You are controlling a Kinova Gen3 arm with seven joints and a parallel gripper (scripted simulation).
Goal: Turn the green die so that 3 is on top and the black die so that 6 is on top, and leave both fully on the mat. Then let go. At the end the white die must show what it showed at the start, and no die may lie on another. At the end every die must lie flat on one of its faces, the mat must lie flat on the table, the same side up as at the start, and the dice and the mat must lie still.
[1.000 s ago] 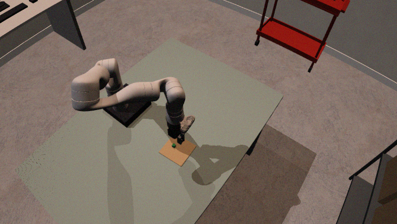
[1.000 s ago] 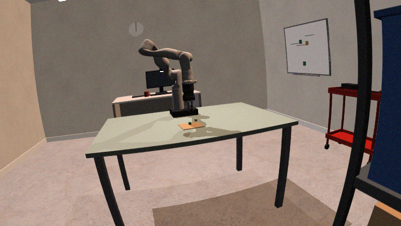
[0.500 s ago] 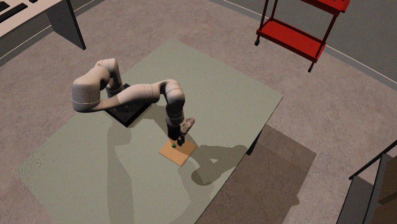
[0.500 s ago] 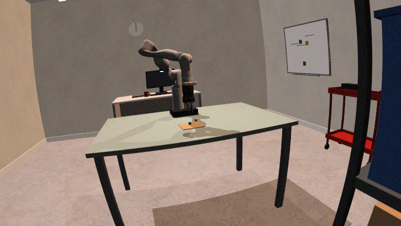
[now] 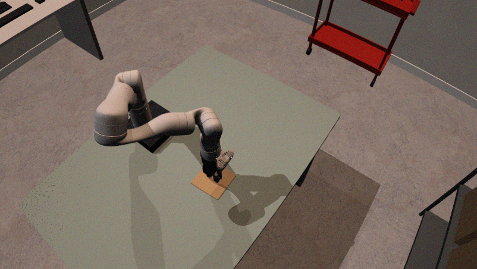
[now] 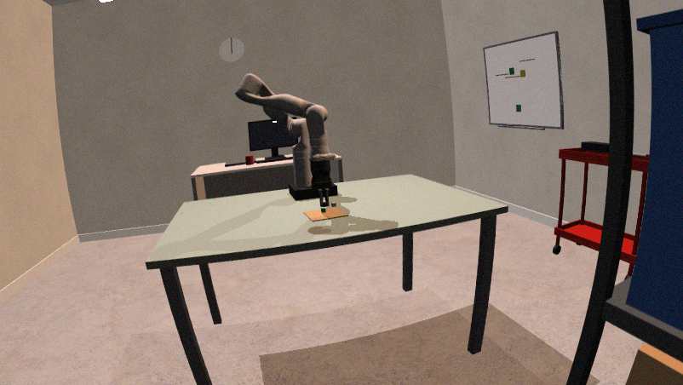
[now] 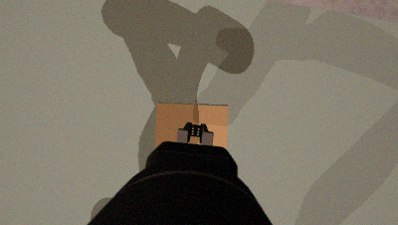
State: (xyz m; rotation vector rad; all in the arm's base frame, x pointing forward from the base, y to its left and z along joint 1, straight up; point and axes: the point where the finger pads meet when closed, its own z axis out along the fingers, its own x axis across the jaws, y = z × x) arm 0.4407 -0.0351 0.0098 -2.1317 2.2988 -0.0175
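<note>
The orange mat is 6 cm below my hand, 3 cm behind it and 1 cm to the left of it. From my hand the other things lie so: green die (5 cm below, 5 cm behind, 1 cm to the left); then white die (13 cm behind, 8 cm to the left, 5 cm below); then black die (1 cm below).
</note>
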